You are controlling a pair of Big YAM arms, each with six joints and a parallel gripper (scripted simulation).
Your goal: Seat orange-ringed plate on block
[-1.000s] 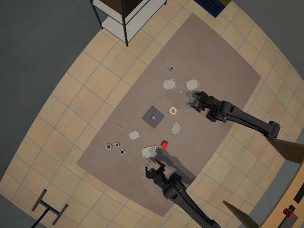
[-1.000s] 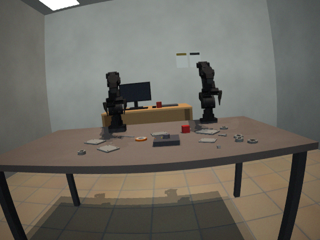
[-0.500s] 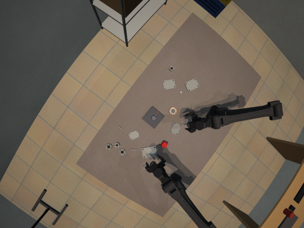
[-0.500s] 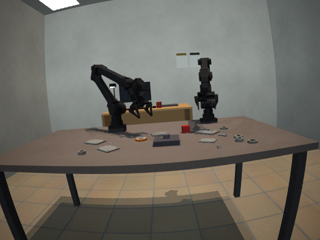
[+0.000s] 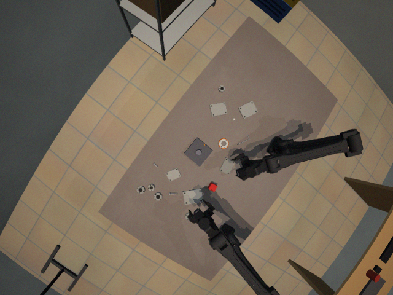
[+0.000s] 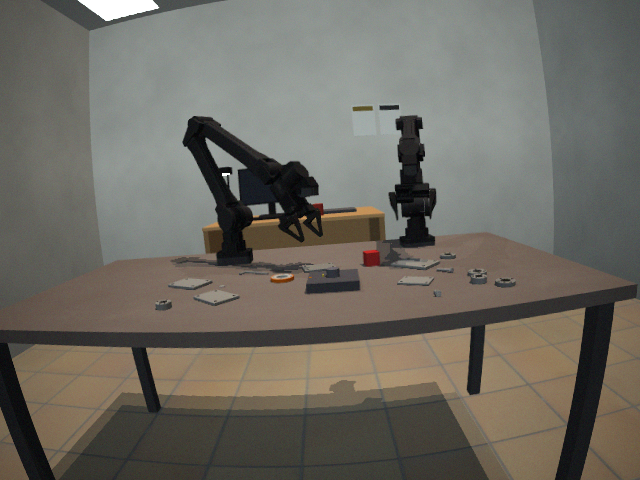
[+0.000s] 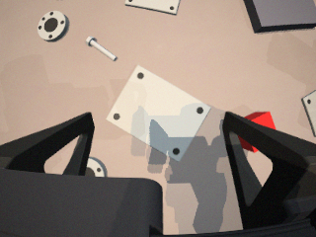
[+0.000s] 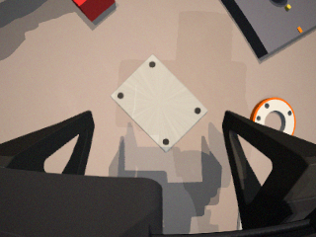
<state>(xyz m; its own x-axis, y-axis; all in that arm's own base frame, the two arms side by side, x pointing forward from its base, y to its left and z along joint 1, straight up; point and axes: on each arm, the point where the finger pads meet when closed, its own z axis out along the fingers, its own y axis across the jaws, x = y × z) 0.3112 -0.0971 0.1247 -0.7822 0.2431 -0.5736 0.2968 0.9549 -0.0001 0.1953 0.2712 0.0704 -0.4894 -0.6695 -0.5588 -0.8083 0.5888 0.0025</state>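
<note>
The dark grey block is 21 cm ahead of my right hand and 8 cm below it. Round my right hand: grey square plate (9 cm below, 1 cm to the left, 1 cm ahead); red cube (17 cm to the left, 8 cm below, 3 cm ahead).
</note>
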